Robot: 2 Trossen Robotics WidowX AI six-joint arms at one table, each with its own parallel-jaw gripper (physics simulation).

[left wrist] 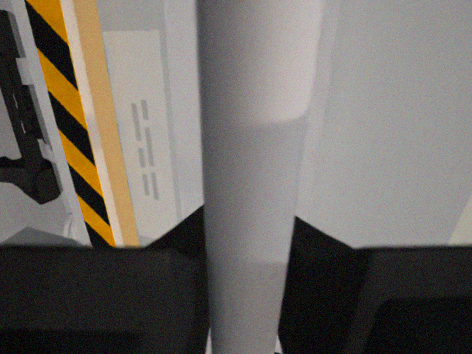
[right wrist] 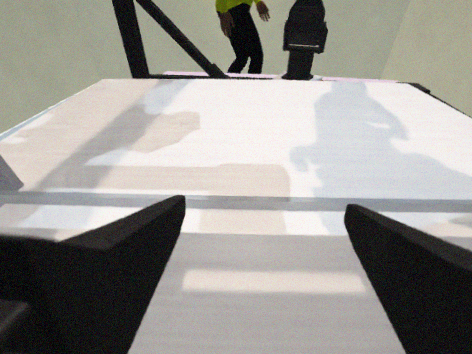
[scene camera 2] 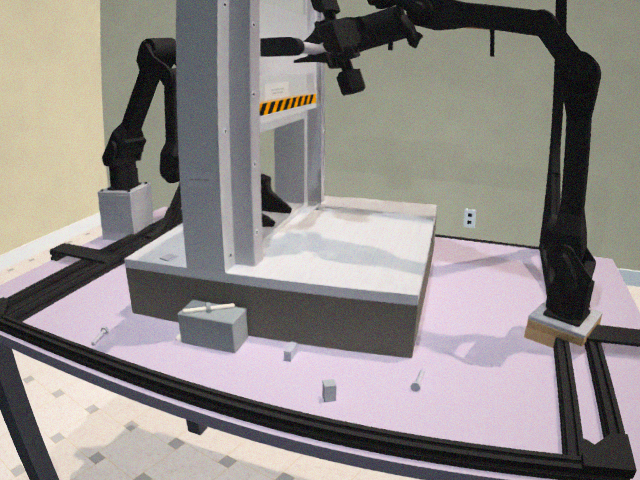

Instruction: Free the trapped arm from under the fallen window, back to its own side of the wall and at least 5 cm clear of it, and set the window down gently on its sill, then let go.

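Seen in the pictures: left gripper, fingertip midpoint: (scene camera 2: 293,57); right gripper, fingertip midpoint: (right wrist: 264,207) (scene camera 2: 283,217); left arm's base, origin of the base link: (right wrist: 297,77) (scene camera 2: 567,313); right arm's base, origin of the base link: (scene camera 2: 124,187).
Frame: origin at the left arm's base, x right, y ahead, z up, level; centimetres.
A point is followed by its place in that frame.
The window (scene camera 2: 289,72) {x -15.0, y 48.2, z 33.8 cm} (left wrist: 390,125) {x -17.4, y 46.7, z 41.5 cm} hangs raised in its frame. Its striped lower edge (scene camera 2: 287,104) {x -16.0, y 47.5, z 28.2 cm} (left wrist: 77,130) {x -16.2, y 47.4, z 28.6 cm} stands well above the pale sill slab (scene camera 2: 356,279) (right wrist: 240,125). My left gripper (scene camera 2: 303,50) {x -13.9, y 48.4, z 36.5 cm} (left wrist: 238,207) {x -13.9, y 48.4, z 36.5 cm} is shut on the window's round grey handle (scene camera 2: 313,48) {x -15.8, y 41.3, z 37.9 cm} (left wrist: 252,165) {x -15.0, y 41.8, z 38.1 cm}. My right gripper (scene camera 2: 281,215) {x -15.0, y 50.2, z 7.3 cm} (right wrist: 264,207) {x -15.0, y 50.2, z 7.3 cm} is open and empty, low at the opening under the window. In the right wrist view a grey strip (right wrist: 270,202) crosses at its fingertips. The wall post hides much of the right arm in scene camera 2.
The wall's post (scene camera 2: 201,155) stands left of the opening. A grey box (scene camera 2: 212,328) with a pale stick, small grey blocks (scene camera 2: 329,390) {x -36.6, y 16.1, z -2.1 cm} (scene camera 2: 290,351) {x -33.8, y 26.5, z -2.4 cm} and bolts (scene camera 2: 416,382) {x -27.4, y 9.9, z -2.6 cm} (scene camera 2: 99,335) {x -53.5, y 49.3, z -3.1 cm} lie before the base. A person (right wrist: 245,37) stands beyond the table.
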